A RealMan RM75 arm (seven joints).
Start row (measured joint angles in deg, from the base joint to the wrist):
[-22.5, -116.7, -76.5, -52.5, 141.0, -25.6, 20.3]
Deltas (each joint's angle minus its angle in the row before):
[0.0, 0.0, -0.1, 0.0, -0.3, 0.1, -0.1]
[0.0, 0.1, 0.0, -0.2, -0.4, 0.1, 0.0]
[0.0, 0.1, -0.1, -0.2, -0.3, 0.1, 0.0]
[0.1, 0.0, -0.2, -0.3, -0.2, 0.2, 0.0]
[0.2, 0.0, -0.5, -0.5, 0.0, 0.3, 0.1]
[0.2, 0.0, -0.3, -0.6, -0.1, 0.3, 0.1]
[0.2, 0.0, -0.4, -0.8, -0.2, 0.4, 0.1]
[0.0, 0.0, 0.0, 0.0, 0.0, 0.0, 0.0]
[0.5, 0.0, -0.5, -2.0, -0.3, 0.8, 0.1]
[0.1, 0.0, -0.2, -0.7, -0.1, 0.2, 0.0]
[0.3, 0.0, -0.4, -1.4, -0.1, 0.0, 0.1]
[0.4, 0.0, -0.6, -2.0, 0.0, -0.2, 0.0]
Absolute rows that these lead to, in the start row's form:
[-22.5, -116.7, -76.6, -52.5, 140.7, -25.5, 20.2]
[-22.5, -116.6, -76.6, -52.7, 140.3, -25.4, 20.2]
[-22.5, -116.5, -76.7, -52.9, 140.0, -25.3, 20.2]
[-22.4, -116.5, -76.9, -53.2, 139.8, -25.1, 20.2]
[-22.2, -116.5, -77.4, -53.7, 139.8, -24.8, 20.3]
[-22.0, -116.5, -77.7, -54.3, 139.7, -24.5, 20.4]
[-21.8, -116.5, -78.1, -55.1, 139.5, -24.1, 20.5]
[-21.8, -116.5, -78.1, -55.1, 139.5, -24.1, 20.5]
[-21.3, -116.5, -78.6, -57.1, 139.2, -23.3, 20.6]
[-21.2, -116.5, -78.8, -57.8, 139.1, -23.1, 20.6]
[-20.9, -116.5, -79.2, -59.2, 139.0, -23.1, 20.7]
[-20.5, -116.5, -79.8, -61.2, 139.0, -23.3, 20.7]

